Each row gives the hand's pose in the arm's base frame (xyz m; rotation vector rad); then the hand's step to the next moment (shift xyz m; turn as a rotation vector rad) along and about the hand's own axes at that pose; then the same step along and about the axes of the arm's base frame.
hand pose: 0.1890 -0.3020 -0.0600 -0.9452 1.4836 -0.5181
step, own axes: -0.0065 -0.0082 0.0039 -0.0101 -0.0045 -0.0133
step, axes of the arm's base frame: 0.0053 0.0014 0.0097 -0.0124 0.0027 0.0117
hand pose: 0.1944 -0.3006 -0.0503 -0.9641 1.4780 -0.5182
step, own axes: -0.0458 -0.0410 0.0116 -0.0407 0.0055 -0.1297
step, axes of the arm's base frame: 0.0181 0.0168 0.0575 -0.1295 0.0074 0.0409
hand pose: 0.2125 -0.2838 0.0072 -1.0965 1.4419 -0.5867
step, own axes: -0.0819 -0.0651 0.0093 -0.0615 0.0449 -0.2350
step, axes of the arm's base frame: 0.0183 0.0452 0.0930 -0.2434 0.0179 0.0385
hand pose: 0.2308 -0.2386 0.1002 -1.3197 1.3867 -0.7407
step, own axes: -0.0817 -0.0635 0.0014 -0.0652 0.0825 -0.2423
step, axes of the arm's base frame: 0.0098 0.0654 0.0796 -0.2626 0.0276 0.0066
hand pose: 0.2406 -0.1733 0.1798 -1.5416 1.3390 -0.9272
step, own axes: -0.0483 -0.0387 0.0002 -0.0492 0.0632 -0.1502
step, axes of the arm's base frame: 0.0065 0.0495 0.0366 -0.1682 0.0252 -0.0072
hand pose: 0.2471 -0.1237 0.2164 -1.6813 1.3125 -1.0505
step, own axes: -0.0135 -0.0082 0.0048 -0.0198 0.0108 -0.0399
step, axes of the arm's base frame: 0.0055 0.0152 0.0035 -0.0434 0.0145 0.0025
